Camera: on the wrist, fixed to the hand. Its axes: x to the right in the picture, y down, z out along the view.
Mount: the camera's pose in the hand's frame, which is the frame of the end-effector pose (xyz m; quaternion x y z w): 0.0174 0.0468 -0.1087 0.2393 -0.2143 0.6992 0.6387
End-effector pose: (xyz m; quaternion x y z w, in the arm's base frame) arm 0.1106 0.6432 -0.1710 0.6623 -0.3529 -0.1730 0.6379
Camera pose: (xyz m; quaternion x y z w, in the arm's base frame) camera 0.1849 0.7127 -0.1082 0.2918 -0.8666 0.2780 0.2943
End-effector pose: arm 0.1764 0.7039 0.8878 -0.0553 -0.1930 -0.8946 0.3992
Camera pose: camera 0.2051 0.6211 0.8064 -0.2665 -0.3842 -0.2342 0.8524
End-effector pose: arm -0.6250 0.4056 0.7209 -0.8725 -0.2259 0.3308 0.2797
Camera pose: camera -0.5269 0.3442 0.7511 -0.5774 0.4850 0.6479 0.1077
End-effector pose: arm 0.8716 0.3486 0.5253 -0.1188 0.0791 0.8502 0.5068
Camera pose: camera 0.8357 0.3134 0.4168 -0.2829 -0.2284 -0.9039 0.2254
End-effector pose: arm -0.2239 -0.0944 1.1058 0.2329 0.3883 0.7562 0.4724
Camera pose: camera -0.3348 -0.1305 1.0792 -0.6953 -0.1649 -0.6704 0.1995
